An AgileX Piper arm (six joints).
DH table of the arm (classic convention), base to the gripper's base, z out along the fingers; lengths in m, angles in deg. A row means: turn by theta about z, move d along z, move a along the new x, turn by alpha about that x. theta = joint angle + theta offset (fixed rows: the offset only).
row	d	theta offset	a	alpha
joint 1	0.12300	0.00	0.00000	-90.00
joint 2	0.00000	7.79	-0.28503	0.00
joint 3	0.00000	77.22	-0.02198	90.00
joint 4	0.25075	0.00	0.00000	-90.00
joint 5	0.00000	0.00	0.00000	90.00
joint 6	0.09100	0.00	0.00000	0.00
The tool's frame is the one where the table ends.
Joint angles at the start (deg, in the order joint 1, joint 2, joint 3, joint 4, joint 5, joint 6): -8.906 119.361 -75.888 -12.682 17.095 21.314
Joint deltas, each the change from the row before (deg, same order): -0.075 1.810 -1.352 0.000 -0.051 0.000; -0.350 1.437 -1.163 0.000 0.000 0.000; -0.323 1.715 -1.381 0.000 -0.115 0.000; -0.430 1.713 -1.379 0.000 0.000 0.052; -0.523 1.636 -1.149 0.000 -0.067 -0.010; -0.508 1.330 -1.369 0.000 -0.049 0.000
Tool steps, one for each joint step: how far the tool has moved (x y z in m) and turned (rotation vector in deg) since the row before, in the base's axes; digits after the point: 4 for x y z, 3 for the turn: 0.0053 -0.0014 -0.0076 0.070 0.402 -0.066; 0.0039 -0.0034 -0.0058 0.044 0.271 -0.350; 0.0048 -0.0033 -0.0070 0.052 0.216 -0.303; 0.0043 -0.0042 -0.0073 0.085 0.321 -0.473; 0.0031 -0.0048 -0.0078 0.080 0.415 -0.503; 0.0039 -0.0049 -0.0046 -0.010 -0.087 -0.500
